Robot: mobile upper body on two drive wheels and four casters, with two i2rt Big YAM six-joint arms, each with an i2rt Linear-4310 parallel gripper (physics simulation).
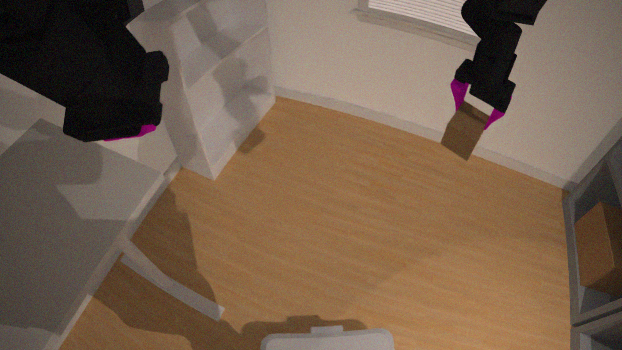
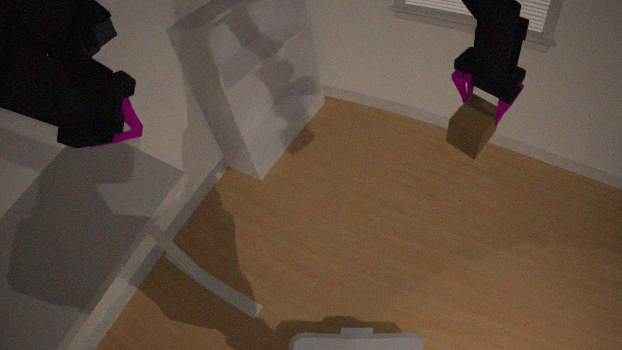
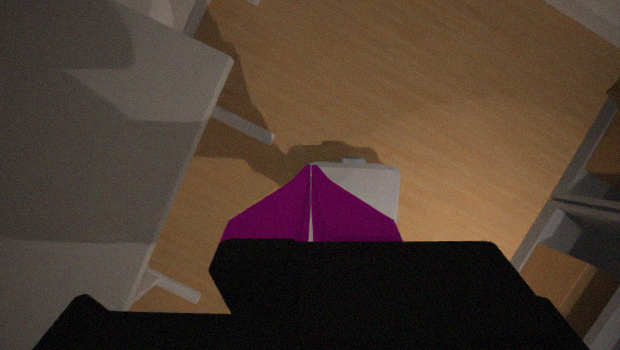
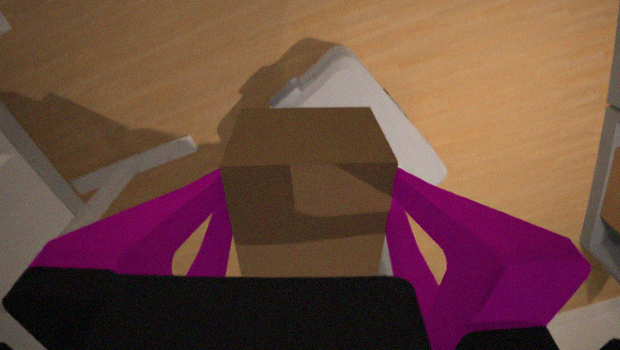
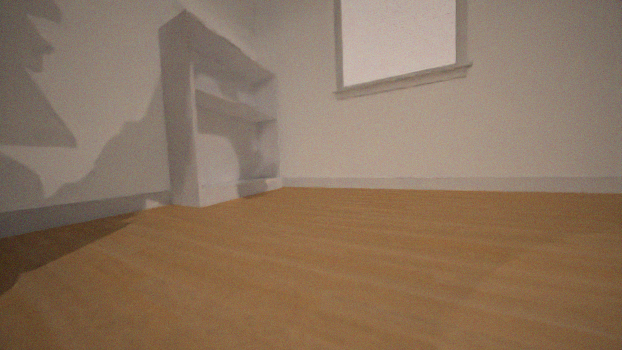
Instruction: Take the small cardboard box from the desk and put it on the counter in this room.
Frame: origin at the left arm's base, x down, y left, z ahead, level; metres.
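Seen in the pictures: left gripper, fingertip midpoint: (image 1: 153,124) (image 2: 140,131) (image 3: 310,174); right gripper, fingertip midpoint: (image 1: 471,119) (image 2: 481,114) (image 4: 308,176).
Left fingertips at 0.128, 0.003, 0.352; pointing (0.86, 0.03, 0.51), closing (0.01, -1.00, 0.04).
A point is followed by its place in that frame, as x, y, z.
The small brown cardboard box (image 1: 462,136) @(0.253, -0.427, 0.445) (image 2: 470,132) @(0.249, -0.432, 0.440) (image 4: 307,135) @(0.266, -0.487, 0.513) is held in the air above the floor. My right gripper (image 1: 472,117) @(0.264, -0.475, 0.500) (image 2: 481,111) @(0.264, -0.475, 0.500) (image 4: 308,176) @(0.264, -0.475, 0.500) is shut on it, one finger against each side. My left gripper (image 1: 150,130) @(0.128, 0.003, 0.352) (image 2: 140,131) @(0.128, 0.003, 0.352) (image 3: 310,174) @(0.128, 0.003, 0.352) is shut and empty, its fingertips together. A light grey table (image 1: 35,250) @(0.460, 0.521, 0.326) (image 2: 55,235) @(0.460, 0.636, 0.334) (image 3: 75,180) @(0.460, 0.542, 0.285) on legs stands at the left, below and beside my left gripper. I cannot tell whether it is the desk or the counter.
A white bookcase (image 1: 185,130) @(1.019, 0.480, 1.323) (image 2: 215,110) @(0.874, 0.518, 1.341) (image 5: 177,120) @(0.910, 0.525, 1.345) stands against the wall beyond the table. A grey shelf rack (image 1: 573,260) @(1.355, -1.794, 0.509) with brown boxes is at the right. A table foot (image 1: 175,290) (image 2: 215,285) reaches over the floor near my base (image 1: 327,342) @(1.150, -0.223, 0.275) (image 2: 356,342) @(1.150, -0.228, 0.283). A window (image 5: 397,40) @(0.301, -0.918, 1.643) is in the far wall.
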